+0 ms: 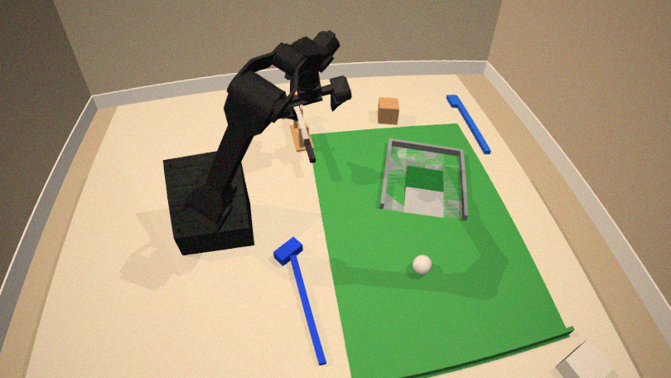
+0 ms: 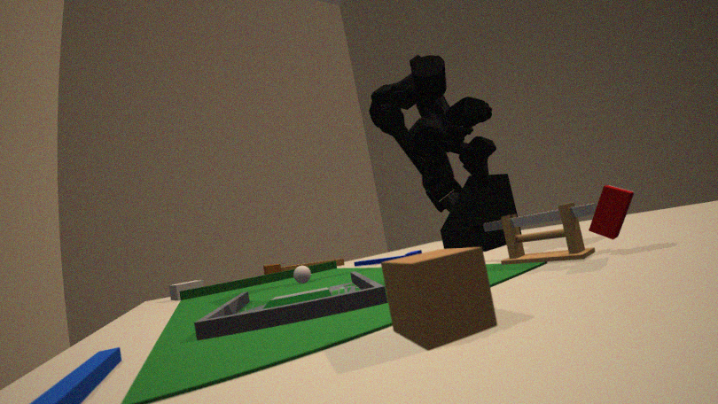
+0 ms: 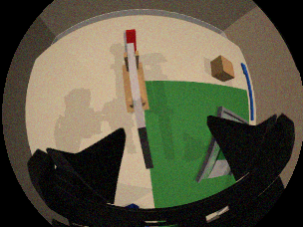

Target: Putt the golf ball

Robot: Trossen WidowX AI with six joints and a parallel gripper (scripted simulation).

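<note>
My gripper tip is 130 mm past the blue putter, 420 mm to the left of it and 130 mm above it. From my gripper tip the other things lie so: wooden stand: 20 mm behind, 80 mm to the left, 100 mm below; green mat: 200 mm ahead, 300 mm to the right, 140 mm below; brown cube: 260 mm ahead, 120 mm to the left, 110 mm below.
</note>
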